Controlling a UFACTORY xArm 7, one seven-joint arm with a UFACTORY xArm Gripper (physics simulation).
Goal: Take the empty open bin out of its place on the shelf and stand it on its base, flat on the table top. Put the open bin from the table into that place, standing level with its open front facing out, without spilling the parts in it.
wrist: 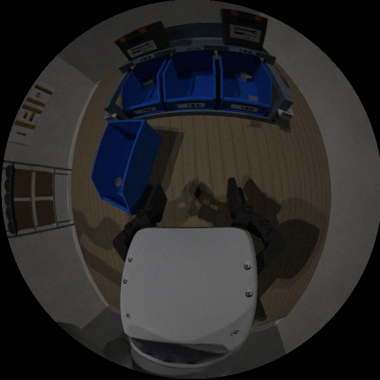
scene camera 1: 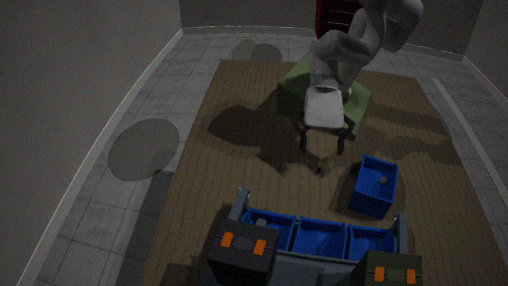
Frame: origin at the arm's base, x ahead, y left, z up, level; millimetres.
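Seen in the pictures: gripper, fingertip midpoint: (scene camera 1: 322, 153).
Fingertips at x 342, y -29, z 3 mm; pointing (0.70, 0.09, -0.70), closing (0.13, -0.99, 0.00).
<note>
A point is followed by its place in that frame.
My gripper (scene camera 1: 322, 150) @(y -29, x 342, z 3 mm) (wrist: 194, 188) is open and empty above the table, on the robot's side of the shelf. A blue open bin (scene camera 1: 372, 192) @(y 127, x 389, z -62 mm) (wrist: 122, 160) stands on the table between gripper and shelf, off to one side, with a small grey round part (scene camera 1: 383, 180) @(y 158, x 351, z -52 mm) (wrist: 118, 181) in it. The grey shelf (scene camera 1: 240, 202) @(y -181, x 533, z 20 mm) (wrist: 284, 100) holds three blue bins side by side. The middle bin (scene camera 1: 320, 237) @(y -1, x 543, z -56 mm) (wrist: 190, 82) looks empty. The bin at the wrist view's right (scene camera 1: 285, 230) @(y -82, x 537, z -56 mm) (wrist: 247, 85) and the bin at its left (scene camera 1: 370, 242) @(y 121, x 543, z -56 mm) (wrist: 135, 95) hold grey parts.
A black tool case (scene camera 1: 245, 255) @(y -120, x 709, z 157 mm) (wrist: 245, 32) and a dark green case (scene camera 1: 395, 265) @(y 104, x 685, z 132 mm) (wrist: 142, 42) stand on top of the shelf at its two ends. The arm's green wedge base (scene camera 1: 292, 100) @(y -131, x 138, z 4 mm) stands on the wooden table (scene camera 1: 200, 200) @(y -298, x 495, z -66 mm). A red cabinet (scene camera 1: 327, 17) stands beyond the table.
</note>
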